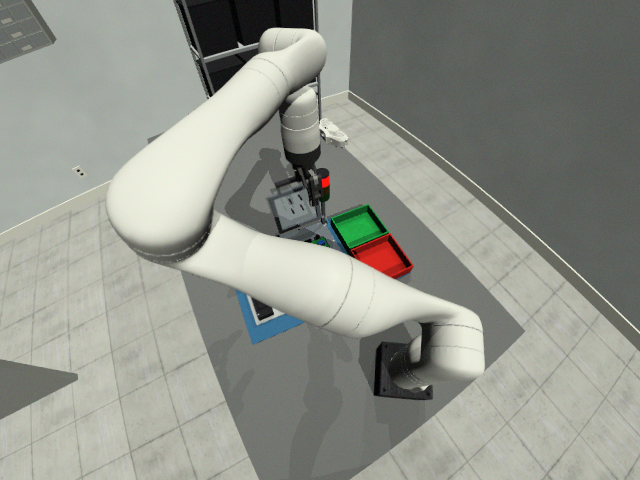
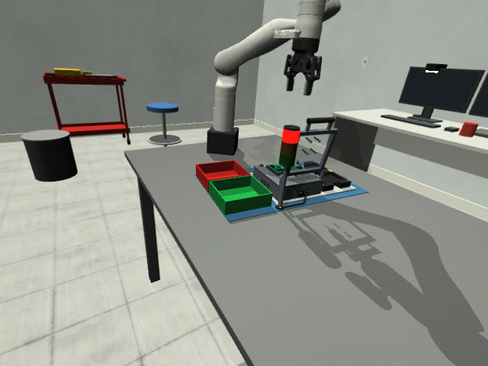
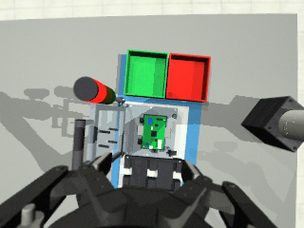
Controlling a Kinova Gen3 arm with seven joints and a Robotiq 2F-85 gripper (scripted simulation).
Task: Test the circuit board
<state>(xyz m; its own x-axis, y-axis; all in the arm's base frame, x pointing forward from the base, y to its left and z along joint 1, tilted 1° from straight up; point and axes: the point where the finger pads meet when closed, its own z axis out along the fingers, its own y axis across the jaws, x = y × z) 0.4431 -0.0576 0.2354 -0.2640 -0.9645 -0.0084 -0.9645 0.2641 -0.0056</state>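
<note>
The green circuit board is 10 mm behind my hand, 10 mm to the left of it and 260 mm below it. Round my hand: clear lid 100 mm ahead, 20 mm to the right, 150 mm below; tester bed 10 mm to the left, 260 mm below; green bin 20 mm behind, 190 mm to the right, 320 mm below.
</note>
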